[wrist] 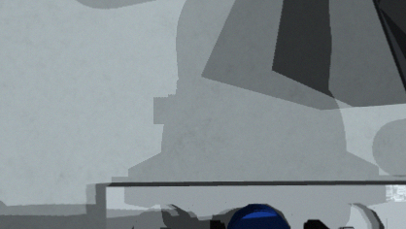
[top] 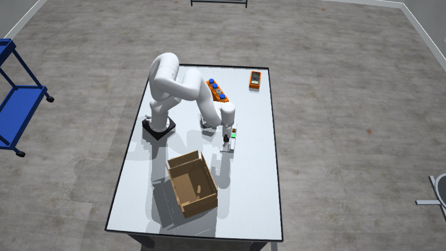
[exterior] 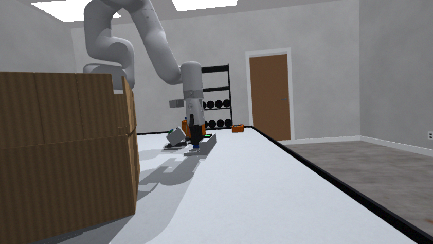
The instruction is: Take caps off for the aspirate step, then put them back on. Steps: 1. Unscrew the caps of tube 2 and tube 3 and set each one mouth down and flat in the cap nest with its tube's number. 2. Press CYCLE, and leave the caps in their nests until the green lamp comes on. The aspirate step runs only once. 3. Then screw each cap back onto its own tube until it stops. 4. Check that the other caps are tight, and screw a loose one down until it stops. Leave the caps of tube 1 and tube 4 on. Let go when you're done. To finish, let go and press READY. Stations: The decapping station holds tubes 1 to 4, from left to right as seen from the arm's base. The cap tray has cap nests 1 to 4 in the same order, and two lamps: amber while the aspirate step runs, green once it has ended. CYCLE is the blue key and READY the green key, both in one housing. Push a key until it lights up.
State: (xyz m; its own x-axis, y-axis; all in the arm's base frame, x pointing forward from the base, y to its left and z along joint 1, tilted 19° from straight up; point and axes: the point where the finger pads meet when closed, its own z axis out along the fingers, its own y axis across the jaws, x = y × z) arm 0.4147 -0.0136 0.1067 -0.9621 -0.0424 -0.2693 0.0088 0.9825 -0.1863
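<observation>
Right now the blue cap is 120 mm behind my hand, 340 mm to the left of it and 70 mm above it. The rest, counted from my hand: green key 150 mm behind, 110 mm to the left, 20 mm above; then blue key 160 mm behind, 150 mm to the left, 20 mm above; then grey key housing 140 mm behind, 130 mm to the left, 10 mm above.
</observation>
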